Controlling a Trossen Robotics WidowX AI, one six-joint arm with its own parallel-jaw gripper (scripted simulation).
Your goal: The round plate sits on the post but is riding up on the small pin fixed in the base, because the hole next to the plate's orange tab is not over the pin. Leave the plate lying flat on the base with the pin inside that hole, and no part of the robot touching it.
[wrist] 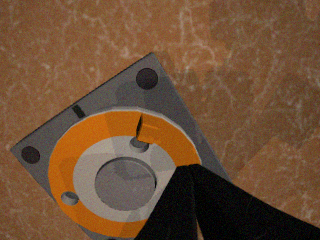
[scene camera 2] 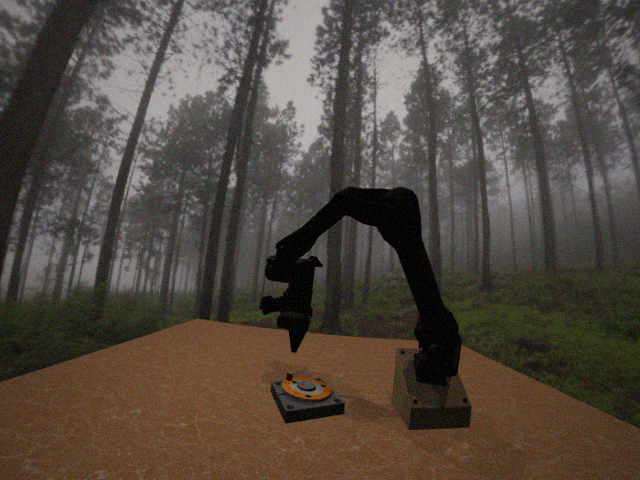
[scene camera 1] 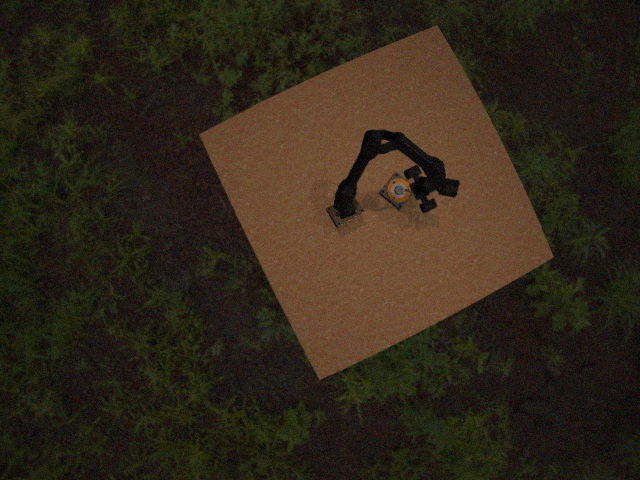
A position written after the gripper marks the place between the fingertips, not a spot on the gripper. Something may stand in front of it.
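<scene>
A square grey base [scene camera 2: 292, 410] is visible, and the wrist view shows the base [wrist: 144, 84] too. The gripper [scene camera 2: 293, 352], which can be seen in the wrist view as well [wrist: 188, 175], is shut and holds nothing.
</scene>
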